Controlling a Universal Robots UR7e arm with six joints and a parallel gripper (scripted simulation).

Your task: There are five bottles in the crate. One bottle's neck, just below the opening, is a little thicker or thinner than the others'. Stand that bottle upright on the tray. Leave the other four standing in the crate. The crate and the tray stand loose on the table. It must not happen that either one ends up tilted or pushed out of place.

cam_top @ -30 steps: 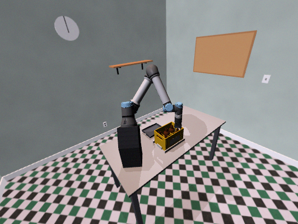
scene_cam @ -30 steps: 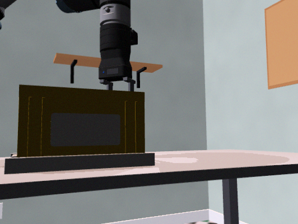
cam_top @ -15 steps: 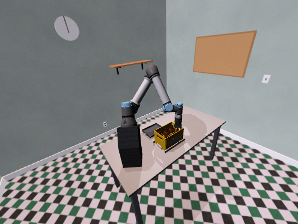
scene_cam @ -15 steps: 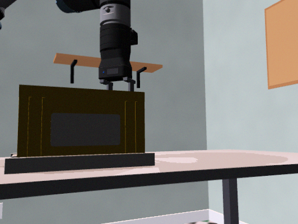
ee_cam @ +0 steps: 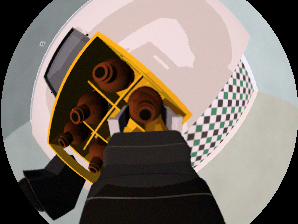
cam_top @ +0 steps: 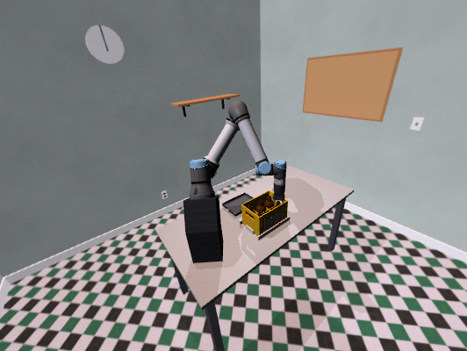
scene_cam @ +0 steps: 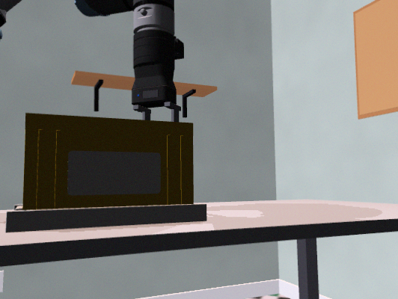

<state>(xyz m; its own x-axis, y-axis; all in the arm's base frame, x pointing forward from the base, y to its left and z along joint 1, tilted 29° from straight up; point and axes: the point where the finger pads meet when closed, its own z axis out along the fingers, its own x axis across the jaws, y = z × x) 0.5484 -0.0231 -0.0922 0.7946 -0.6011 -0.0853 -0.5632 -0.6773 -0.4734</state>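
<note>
The brown bottle is 10 mm behind my hand, 90 mm to the left of it and 70 mm below it. The rest, counted from my hand: dark tray 150 mm behind, 310 mm to the left, 150 mm below; crate 100 mm behind, 30 mm to the left, 80 mm below.
</note>
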